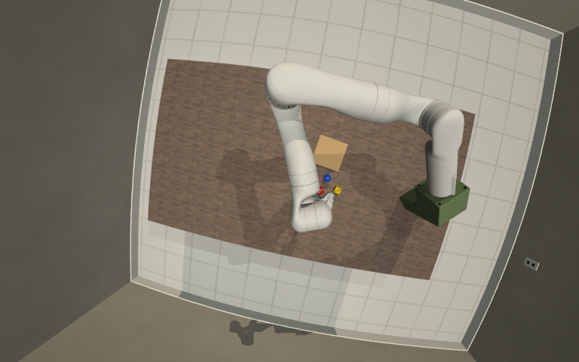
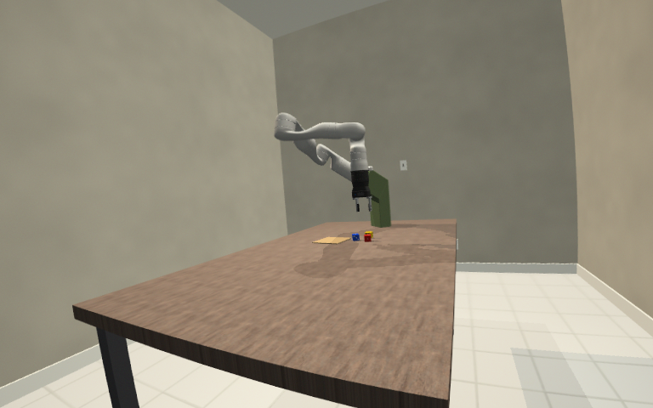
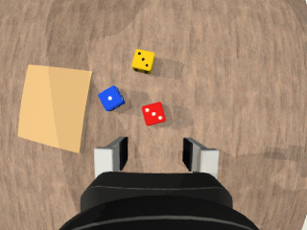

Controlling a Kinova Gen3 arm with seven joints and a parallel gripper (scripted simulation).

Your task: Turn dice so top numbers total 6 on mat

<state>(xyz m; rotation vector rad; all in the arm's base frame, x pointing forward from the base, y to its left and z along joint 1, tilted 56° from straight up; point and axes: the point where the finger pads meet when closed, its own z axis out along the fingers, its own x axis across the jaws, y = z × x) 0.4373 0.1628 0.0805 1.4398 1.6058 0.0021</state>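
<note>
Right now the blue die is 70 mm behind my hand, 60 mm to the right of it and 140 mm below it. From my hand the other things lie so: yellow die 110 mm behind, 140 mm below; then tan mat 70 mm behind, 180 mm to the right, 160 mm below; then red die 30 mm behind, 140 mm below.
</note>
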